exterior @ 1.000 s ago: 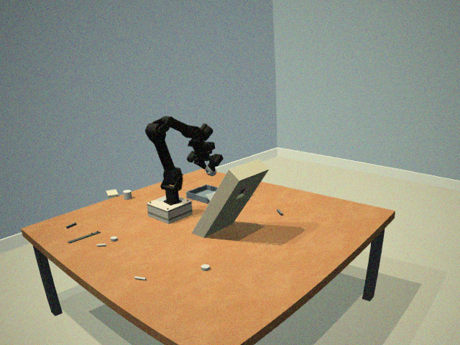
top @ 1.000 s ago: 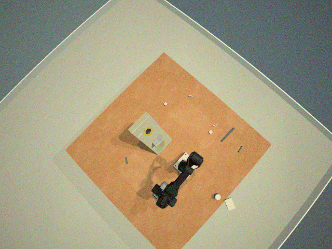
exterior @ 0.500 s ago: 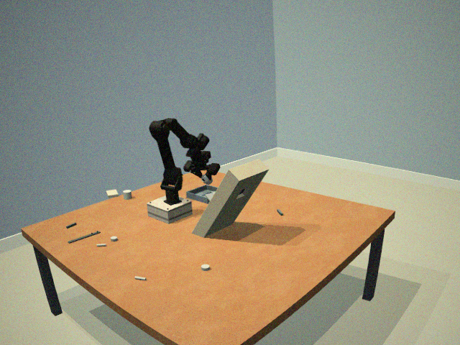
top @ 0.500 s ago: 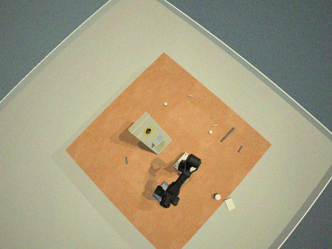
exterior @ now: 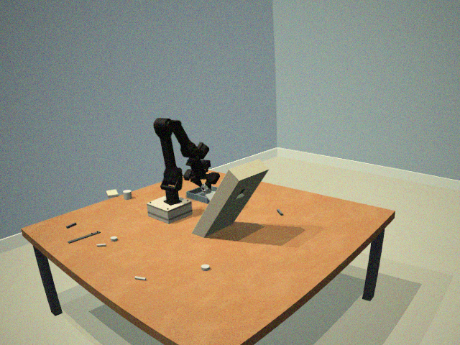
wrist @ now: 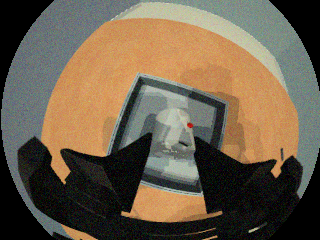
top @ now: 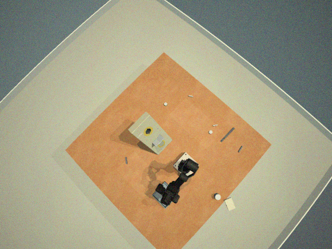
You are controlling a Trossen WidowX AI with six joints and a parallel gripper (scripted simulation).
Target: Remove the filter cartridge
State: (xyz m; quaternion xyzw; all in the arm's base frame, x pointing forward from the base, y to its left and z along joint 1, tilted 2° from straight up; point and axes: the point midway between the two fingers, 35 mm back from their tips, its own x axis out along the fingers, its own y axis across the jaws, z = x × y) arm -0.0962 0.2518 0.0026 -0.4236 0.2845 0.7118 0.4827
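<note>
Right now my gripper tip is right at the white cartridge. From my gripper tip the other things lie so: pale block (380 mm behind, 380 mm to the right, 40 mm below); then blue-grey tray (40 mm below); then beige service panel (440 mm ahead, 210 mm to the right, 100 mm above).
</note>
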